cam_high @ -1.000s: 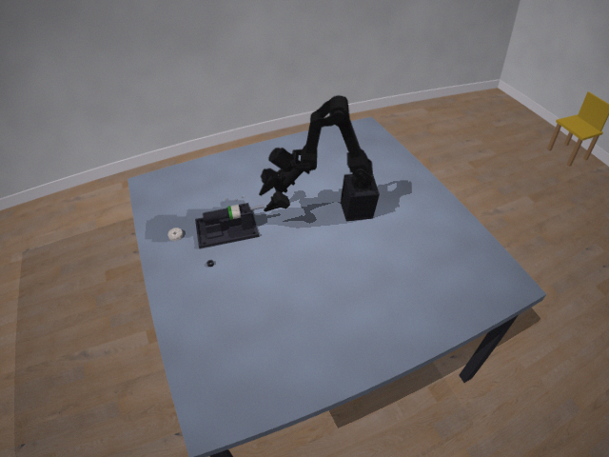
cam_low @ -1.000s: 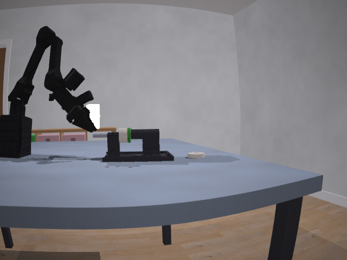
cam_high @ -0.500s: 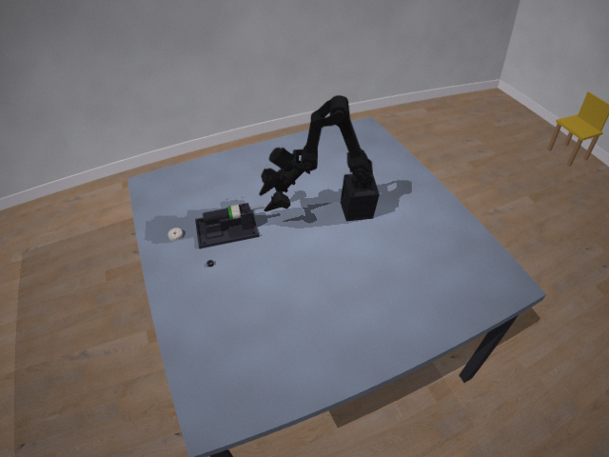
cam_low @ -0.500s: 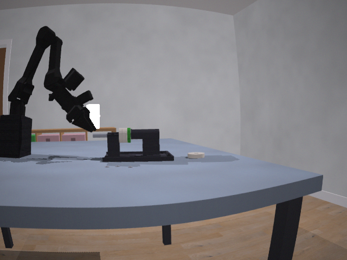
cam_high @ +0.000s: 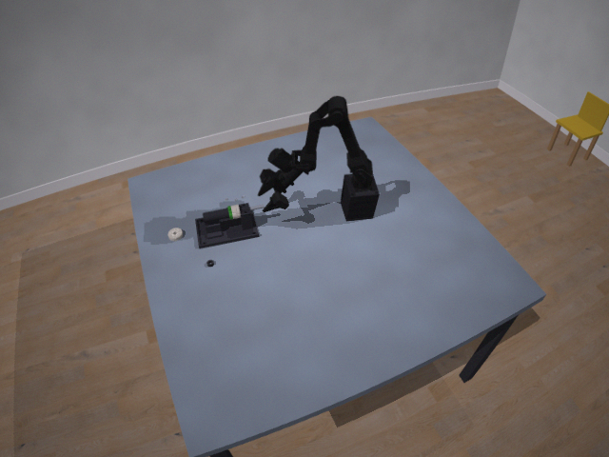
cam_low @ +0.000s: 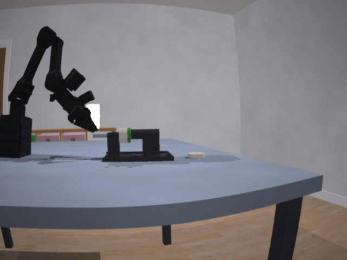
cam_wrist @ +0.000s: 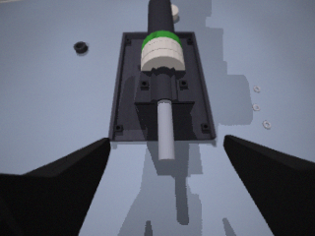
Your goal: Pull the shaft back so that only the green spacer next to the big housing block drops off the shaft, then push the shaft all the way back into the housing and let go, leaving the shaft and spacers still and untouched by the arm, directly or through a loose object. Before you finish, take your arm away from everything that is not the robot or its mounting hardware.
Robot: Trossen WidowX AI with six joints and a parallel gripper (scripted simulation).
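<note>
Now: the grey shaft 11 cm ahead of my hand and 4 cm below it. Also, from my hand: green spacer (14 cm ahead, 4 cm below); white spacer (12 cm ahead, 4 cm below); black ring (25 cm ahead, 16 cm to the left, 11 cm below).
</note>
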